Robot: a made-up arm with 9 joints. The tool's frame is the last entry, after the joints. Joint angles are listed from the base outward. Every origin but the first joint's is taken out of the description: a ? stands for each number. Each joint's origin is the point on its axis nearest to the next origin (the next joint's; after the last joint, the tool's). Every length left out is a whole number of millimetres.
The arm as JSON. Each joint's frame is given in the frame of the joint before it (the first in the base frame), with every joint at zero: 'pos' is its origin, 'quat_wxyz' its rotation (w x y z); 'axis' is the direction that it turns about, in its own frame. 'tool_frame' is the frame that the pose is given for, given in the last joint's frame.
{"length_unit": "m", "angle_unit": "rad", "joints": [
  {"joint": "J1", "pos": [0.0, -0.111, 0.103], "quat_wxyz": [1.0, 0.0, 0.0, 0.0], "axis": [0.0, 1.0, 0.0]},
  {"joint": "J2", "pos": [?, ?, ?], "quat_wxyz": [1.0, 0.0, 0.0, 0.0], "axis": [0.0, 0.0, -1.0]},
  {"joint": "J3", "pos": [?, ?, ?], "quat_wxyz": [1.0, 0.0, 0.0, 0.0], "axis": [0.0, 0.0, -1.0]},
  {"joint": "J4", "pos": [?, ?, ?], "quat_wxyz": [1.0, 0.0, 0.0, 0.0], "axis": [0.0, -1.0, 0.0]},
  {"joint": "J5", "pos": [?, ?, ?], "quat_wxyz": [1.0, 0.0, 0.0, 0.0], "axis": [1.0, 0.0, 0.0]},
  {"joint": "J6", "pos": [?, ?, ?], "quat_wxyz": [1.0, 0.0, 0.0, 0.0], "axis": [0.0, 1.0, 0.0]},
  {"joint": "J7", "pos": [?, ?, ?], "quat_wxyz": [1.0, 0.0, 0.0, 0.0], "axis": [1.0, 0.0, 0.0]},
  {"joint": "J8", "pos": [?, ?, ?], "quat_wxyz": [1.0, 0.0, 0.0, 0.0], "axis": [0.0, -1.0, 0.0]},
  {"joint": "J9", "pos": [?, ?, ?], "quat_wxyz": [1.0, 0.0, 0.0, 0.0], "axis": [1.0, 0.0, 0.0]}
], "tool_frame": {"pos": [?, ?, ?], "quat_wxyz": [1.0, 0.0, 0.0, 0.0]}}
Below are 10 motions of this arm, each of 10 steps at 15 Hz.
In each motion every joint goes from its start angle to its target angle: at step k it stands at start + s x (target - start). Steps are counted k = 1, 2, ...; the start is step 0. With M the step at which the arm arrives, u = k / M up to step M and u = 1 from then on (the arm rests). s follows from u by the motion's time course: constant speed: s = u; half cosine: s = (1 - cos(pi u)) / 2; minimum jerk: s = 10 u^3 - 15 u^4 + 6 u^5.
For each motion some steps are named. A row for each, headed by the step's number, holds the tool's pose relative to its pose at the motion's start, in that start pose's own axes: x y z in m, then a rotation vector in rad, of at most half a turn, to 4 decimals.
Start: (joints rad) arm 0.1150 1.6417 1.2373 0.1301 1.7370 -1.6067 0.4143 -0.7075 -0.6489
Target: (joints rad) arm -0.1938 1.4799 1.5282 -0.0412 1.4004 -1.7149 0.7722 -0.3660 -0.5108
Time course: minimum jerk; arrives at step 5
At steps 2, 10:
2: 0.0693 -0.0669 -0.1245 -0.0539 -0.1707 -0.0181
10: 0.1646 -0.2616 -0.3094 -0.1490 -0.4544 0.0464

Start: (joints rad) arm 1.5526 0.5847 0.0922 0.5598 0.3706 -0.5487 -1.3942 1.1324 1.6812
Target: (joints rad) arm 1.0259 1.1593 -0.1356 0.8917 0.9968 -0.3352 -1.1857 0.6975 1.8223
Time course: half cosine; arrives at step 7
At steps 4, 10:
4: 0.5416 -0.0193 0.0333 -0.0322 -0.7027 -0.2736
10: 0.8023 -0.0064 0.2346 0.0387 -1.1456 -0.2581

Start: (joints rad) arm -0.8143 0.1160 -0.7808 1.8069 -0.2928 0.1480 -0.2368 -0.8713 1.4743
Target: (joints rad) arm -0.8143 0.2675 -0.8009 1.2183 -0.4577 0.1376 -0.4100 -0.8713 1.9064
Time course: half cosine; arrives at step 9
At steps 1, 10:
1: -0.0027 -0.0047 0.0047 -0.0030 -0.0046 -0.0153
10: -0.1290 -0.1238 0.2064 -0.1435 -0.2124 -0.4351

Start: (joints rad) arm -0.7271 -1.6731 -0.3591 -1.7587 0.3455 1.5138 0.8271 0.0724 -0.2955
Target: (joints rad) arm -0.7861 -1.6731 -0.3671 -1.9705 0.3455 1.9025 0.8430 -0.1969 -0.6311
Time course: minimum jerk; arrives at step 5
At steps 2, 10:
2: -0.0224 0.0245 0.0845 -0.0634 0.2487 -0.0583
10: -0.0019 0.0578 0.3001 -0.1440 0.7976 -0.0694

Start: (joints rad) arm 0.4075 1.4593 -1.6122 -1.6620 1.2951 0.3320 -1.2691 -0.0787 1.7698
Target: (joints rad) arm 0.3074 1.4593 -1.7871 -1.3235 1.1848 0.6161 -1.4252 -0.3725 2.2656
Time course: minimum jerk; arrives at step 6
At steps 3, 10:
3: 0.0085 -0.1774 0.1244 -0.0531 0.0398 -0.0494
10: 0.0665 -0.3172 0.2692 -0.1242 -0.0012 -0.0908

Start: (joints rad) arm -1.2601 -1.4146 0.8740 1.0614 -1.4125 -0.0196 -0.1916 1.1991 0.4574
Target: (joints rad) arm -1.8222 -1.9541 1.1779 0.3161 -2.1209 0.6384 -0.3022 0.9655 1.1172
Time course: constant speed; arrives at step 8
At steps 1, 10:
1: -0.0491 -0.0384 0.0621 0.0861 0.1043 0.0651
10: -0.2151 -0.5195 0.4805 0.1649 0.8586 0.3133

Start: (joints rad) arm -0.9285 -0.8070 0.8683 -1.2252 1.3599 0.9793 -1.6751 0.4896 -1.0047
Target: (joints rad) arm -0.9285 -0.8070 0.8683 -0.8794 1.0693 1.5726 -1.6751 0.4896 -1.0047
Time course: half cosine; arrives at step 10
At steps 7, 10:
7: -0.0918 -0.1456 -0.2658 -0.1048 -0.3737 0.3379
10: -0.0943 -0.2003 -0.3213 -0.1260 -0.4437 0.4397

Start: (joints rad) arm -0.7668 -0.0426 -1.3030 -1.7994 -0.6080 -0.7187 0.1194 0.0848 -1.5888
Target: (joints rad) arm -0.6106 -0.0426 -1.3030 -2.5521 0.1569 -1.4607 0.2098 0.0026 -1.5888
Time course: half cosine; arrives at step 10
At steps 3, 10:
3: -0.0067 -0.0285 0.0432 0.1965 0.0416 -0.0134
10: 0.0791 -0.2675 0.1988 0.6220 0.4399 0.0568

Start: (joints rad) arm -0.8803 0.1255 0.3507 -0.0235 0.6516 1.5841 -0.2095 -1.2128 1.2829
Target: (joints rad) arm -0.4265 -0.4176 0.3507 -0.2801 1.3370 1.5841 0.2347 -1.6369 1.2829
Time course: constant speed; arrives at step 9
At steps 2, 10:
2: -0.2239 0.0128 0.0594 -0.0948 0.2133 -0.2134
10: -0.7958 0.4477 0.5566 -0.3745 1.1199 -0.9646

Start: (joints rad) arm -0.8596 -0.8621 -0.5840 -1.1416 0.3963 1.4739 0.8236 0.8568 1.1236
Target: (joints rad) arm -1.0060 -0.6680 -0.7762 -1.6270 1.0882 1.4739 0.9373 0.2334 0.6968
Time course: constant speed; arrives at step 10
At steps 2, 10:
2: 0.0252 0.0706 0.0247 0.0062 0.0770 -0.2558
10: 0.2292 0.2816 0.2565 0.2740 0.6261 -1.0487

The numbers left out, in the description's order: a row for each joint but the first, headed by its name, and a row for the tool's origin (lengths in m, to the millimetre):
J2: -0.029 0.0 0.578
J3: -0.099 -0.056 0.0
J4: 0.119 -0.236 0.0
J5: -0.067 0.0 -0.077
J6: 0.0 -0.041 -0.119
J7: -0.34 0.0 -0.068
J8: 0.0 0.407 0.011
J9: -0.16 0.0 -0.043
tool: 0.0 0.103 -0.287

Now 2 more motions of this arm.
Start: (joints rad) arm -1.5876 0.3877 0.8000 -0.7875 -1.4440 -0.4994 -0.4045 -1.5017 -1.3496
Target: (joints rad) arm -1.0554 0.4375 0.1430 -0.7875 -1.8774 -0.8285 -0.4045 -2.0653 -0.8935
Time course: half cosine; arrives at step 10
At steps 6, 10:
6: 0.1572 -0.2716 -0.4386 -0.0852 0.4728 -0.3298
10: 0.1957 -0.5522 -0.6274 -0.1212 0.6020 -0.5974

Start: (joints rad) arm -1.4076 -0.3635 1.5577 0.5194 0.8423 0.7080 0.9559 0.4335 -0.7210
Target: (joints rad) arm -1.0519 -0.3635 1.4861 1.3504 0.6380 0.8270 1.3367 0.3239 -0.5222
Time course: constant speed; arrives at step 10
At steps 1, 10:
1: 0.0097 -0.0014 -0.0160 -0.0052 -0.0123 0.0436
10: 0.1104 -0.0266 -0.1132 -0.0219 0.0010 0.4639

